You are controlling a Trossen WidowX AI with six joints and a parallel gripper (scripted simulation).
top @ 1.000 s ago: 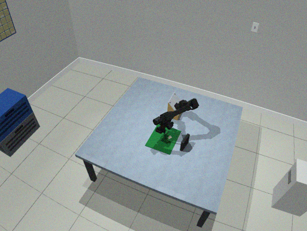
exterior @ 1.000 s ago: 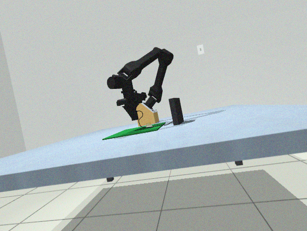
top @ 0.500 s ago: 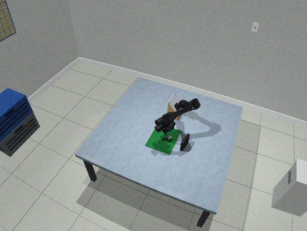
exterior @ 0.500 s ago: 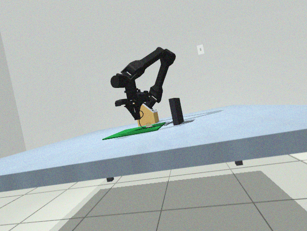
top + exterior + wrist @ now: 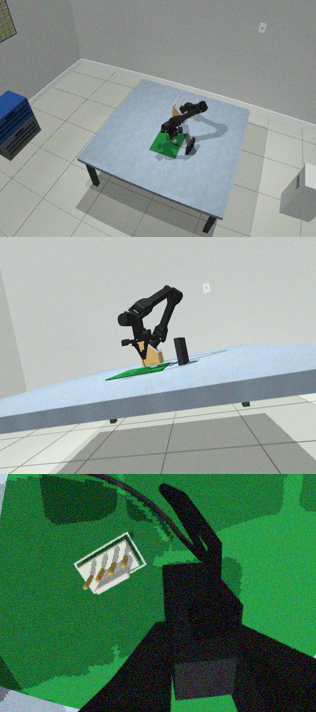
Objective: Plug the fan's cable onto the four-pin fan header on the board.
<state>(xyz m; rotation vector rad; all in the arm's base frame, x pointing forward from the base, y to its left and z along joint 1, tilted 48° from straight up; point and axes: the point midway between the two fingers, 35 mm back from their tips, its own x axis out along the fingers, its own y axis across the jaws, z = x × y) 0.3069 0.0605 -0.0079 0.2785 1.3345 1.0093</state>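
Now: the white four-pin header 1 cm behind my gripper tip, 4 cm to the left of it and 6 cm below it. Also, from my gripper tip: black fan (2 cm ahead, 18 cm to the left); black fan plug (1 cm ahead, 1 cm above); green board (2 cm ahead, 1 cm to the right, 8 cm below).
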